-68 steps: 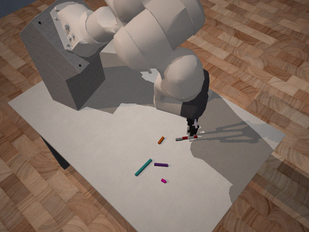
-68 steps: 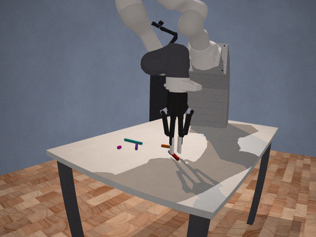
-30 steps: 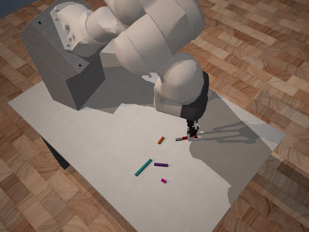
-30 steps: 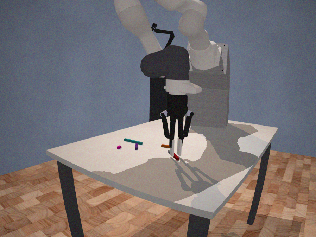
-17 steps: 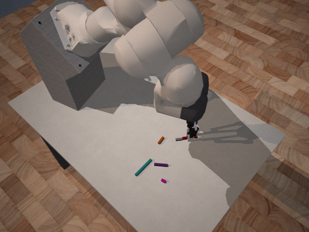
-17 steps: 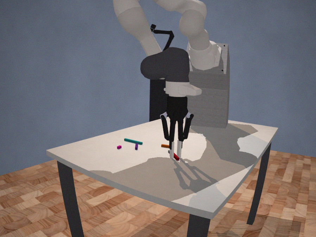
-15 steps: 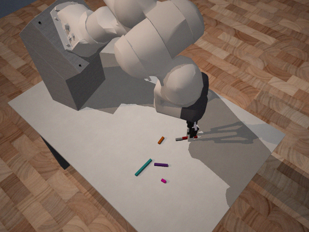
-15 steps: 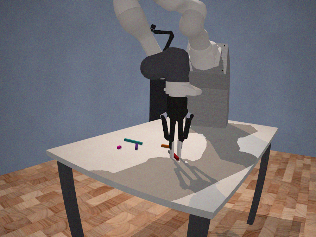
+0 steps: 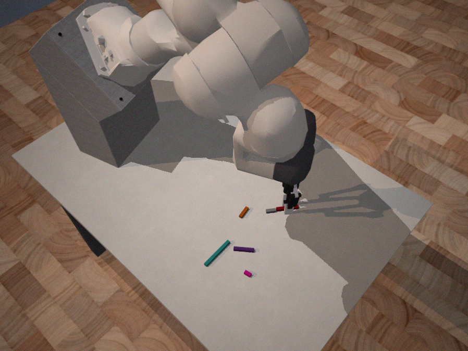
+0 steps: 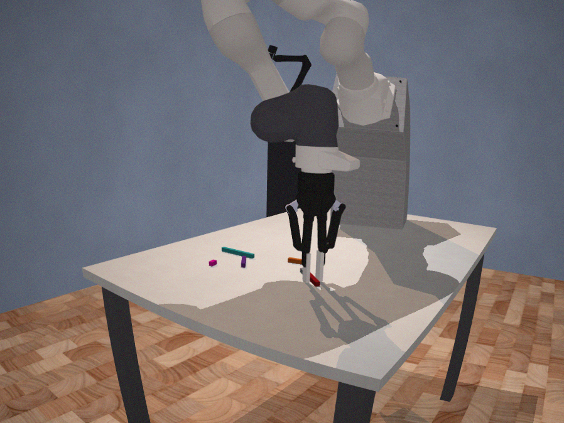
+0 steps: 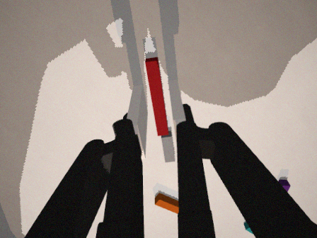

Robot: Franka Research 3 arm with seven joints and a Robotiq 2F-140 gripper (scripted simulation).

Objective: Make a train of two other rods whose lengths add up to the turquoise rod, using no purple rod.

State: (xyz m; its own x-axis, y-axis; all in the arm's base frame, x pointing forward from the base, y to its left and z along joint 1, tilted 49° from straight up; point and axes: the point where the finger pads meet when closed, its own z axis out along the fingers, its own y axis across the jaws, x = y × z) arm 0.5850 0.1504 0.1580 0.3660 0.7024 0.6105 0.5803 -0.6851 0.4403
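Right now the red rod is 30 mm below my hand. Round my hand: purple rod 20 mm ahead, 200 mm to the right, 30 mm below; then grey rod 30 mm behind, 50 mm to the right, 30 mm below; then orange rod 80 mm behind, 110 mm to the right, 30 mm below.
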